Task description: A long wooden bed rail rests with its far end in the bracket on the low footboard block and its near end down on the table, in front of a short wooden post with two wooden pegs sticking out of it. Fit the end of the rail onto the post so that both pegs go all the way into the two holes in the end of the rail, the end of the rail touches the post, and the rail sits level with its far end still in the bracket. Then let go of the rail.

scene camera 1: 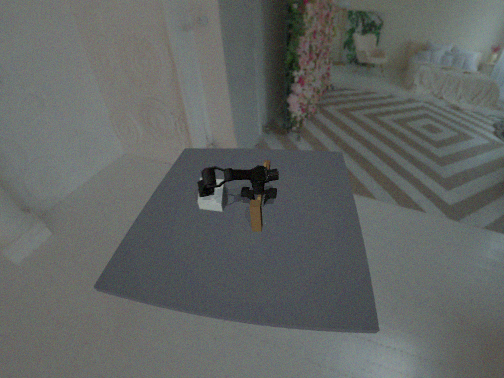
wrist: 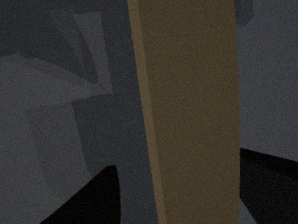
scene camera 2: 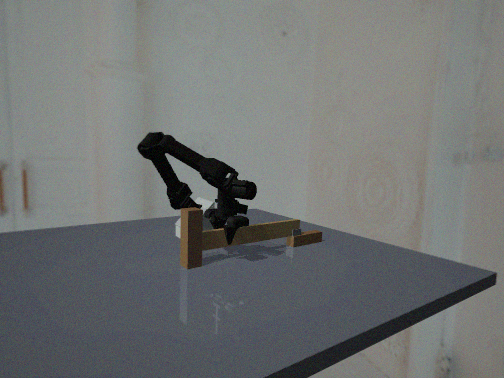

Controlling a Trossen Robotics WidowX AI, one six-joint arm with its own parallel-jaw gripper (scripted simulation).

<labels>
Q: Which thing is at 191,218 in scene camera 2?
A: A wooden post.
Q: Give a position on a long wooden rail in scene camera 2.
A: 212,239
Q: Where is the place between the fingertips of my gripper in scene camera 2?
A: At 225,242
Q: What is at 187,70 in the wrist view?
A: A long wooden rail.
</labels>
